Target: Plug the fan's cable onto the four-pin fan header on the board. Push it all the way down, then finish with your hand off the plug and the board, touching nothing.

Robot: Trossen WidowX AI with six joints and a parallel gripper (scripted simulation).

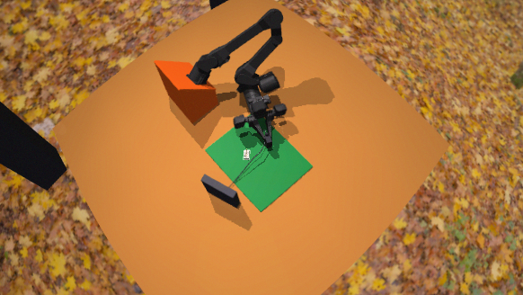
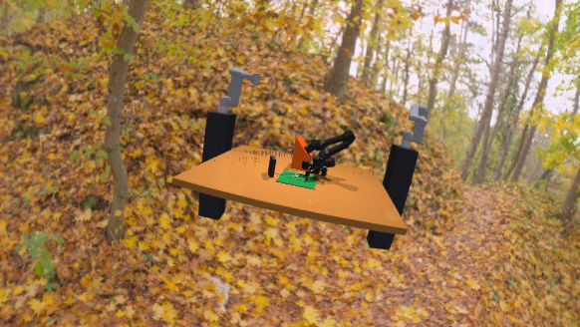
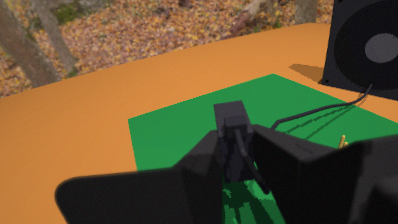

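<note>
Right now the green board is 7 cm below my gripper tip, 6 cm to the right of it and 1 cm ahead of it. From my gripper tip the other things lie so: white four-pin fan header 8 cm to the right, 6 cm below, 3 cm behind; dark plug 1 cm below; dark flat fan 23 cm to the right, 2 cm ahead.
</note>
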